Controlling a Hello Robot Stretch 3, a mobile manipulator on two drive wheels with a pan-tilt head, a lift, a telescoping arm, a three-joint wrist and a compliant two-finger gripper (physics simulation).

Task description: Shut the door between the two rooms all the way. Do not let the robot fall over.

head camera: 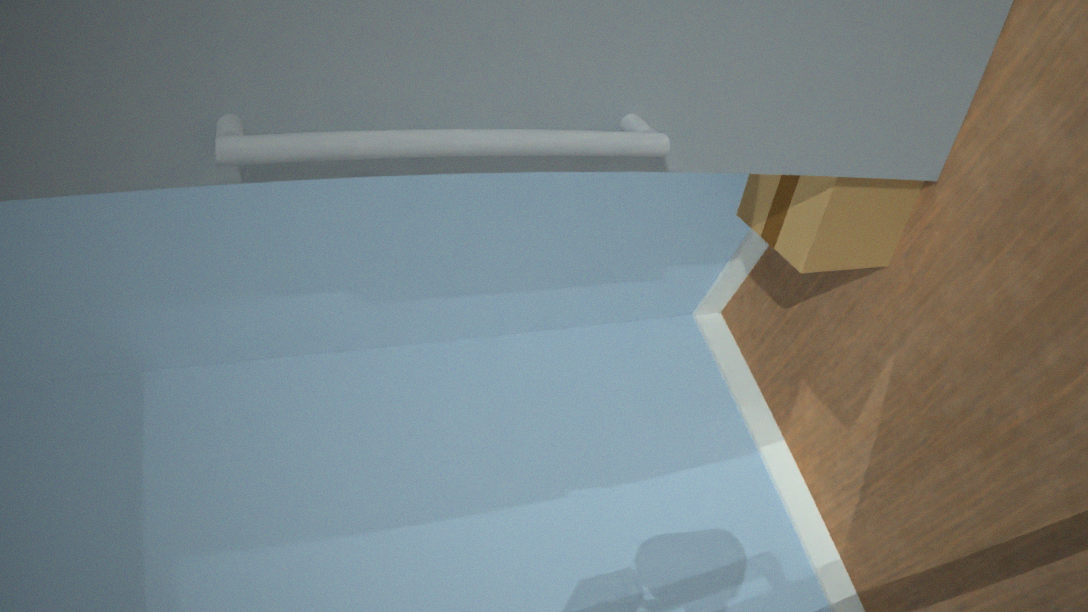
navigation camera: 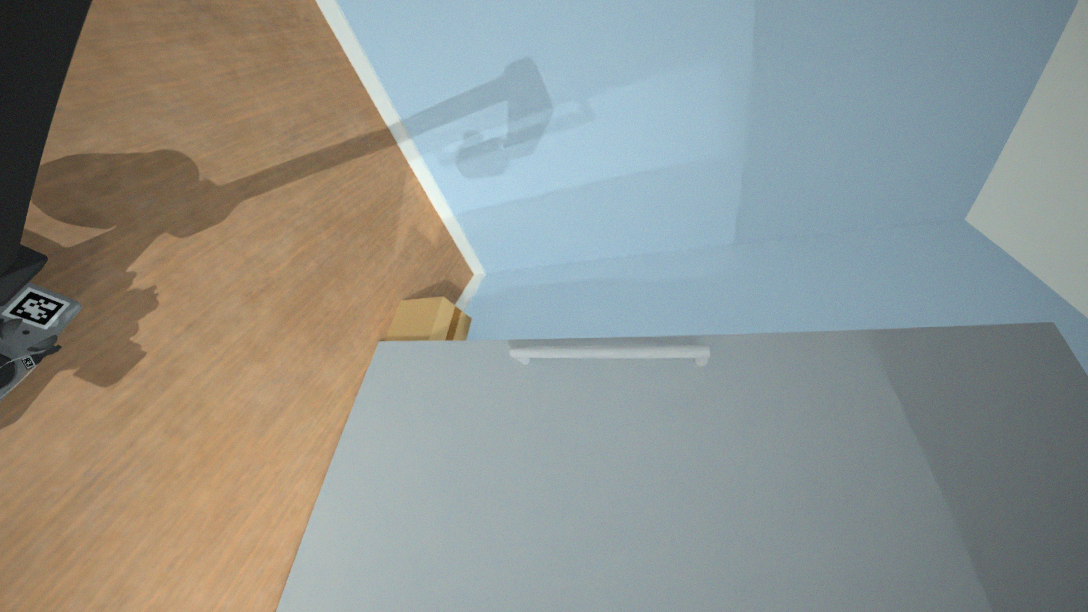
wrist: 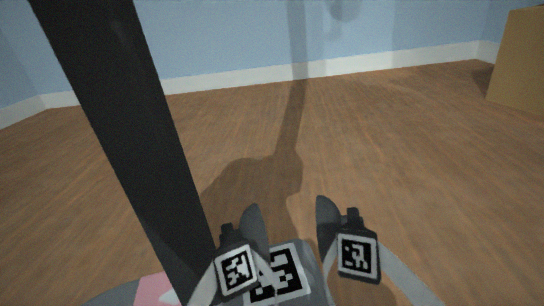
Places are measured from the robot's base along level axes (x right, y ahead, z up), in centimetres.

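Where they show: gripper, fingertip midpoint: [navigation camera: 38, 327].
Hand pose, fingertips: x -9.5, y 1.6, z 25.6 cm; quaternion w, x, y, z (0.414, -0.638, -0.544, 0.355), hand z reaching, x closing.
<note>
After its pixels a point has its place.
The grey door [head camera: 456, 60] @[x -31.1, y 84.7, z 103.4 cm] [navigation camera: 646, 471] @[x -10.6, y 85.2, z 116.0 cm] stands open. It fills the top of the head view and the lower right of the navigation view. Its long white handle [head camera: 441, 143] @[x -38.3, y 76.5, z 106.5 cm] [navigation camera: 608, 353] @[x -38.0, y 76.6, z 106.6 cm] is near the free edge. A blue wall shows past that edge. The door frame does not show. My gripper [wrist: 289, 220] @[x -9.5, y 1.6, z 25.5 cm] [navigation camera: 30, 350] is open with nothing between its fingers, held over the wooden floor. In the navigation view it is at the left edge, well apart from the door. The door does not show in the wrist view.
A tan box [head camera: 859, 224] @[x -58.9, y 87.2, z 16.0 cm] [navigation camera: 418, 319] @[x -58.7, y 87.2, z 17.3 cm] [wrist: 520, 60] stands on the wooden floor [head camera: 989, 365] @[x -70.0, y 53.7, z 0.0 cm] [navigation camera: 228, 426] @[x -0.3, y 47.8, z 0.0 cm] [wrist: 400, 165] near the wall corner, past the door's free edge. Blue walls [head camera: 380, 426] @[x -123.5, y 111.8, z 101.3 cm] [navigation camera: 646, 152] @[x -131.6, y 80.9, z 117.5 cm] [wrist: 225, 35] have white baseboards. A black post [wrist: 120, 115] crosses the wrist view's left side.
</note>
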